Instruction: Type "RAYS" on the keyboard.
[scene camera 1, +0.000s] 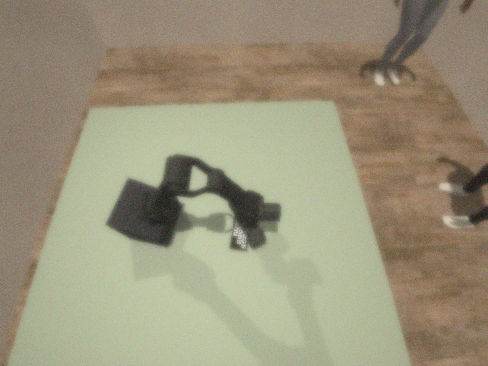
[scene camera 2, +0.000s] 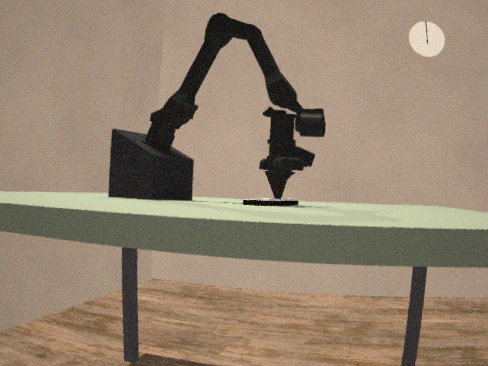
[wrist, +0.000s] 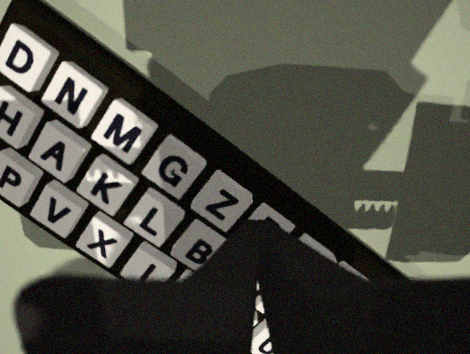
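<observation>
The black keyboard lies flat on the table, with pale letter keys set at a slant in the wrist view. The A key shows at the left of the wrist view, below the N key. My gripper is shut and empty, pointing straight down. Its tips are at or just above the keys, right of the Z key and the B key. The fingers hide the keys beneath them; R, Y and S cannot be read.
The arm's dark base block stands on the pale green table, left of the keyboard. The arm's shadow falls across the table. Two people's legs show on the wooden floor beyond the table. A round clock hangs on the wall.
</observation>
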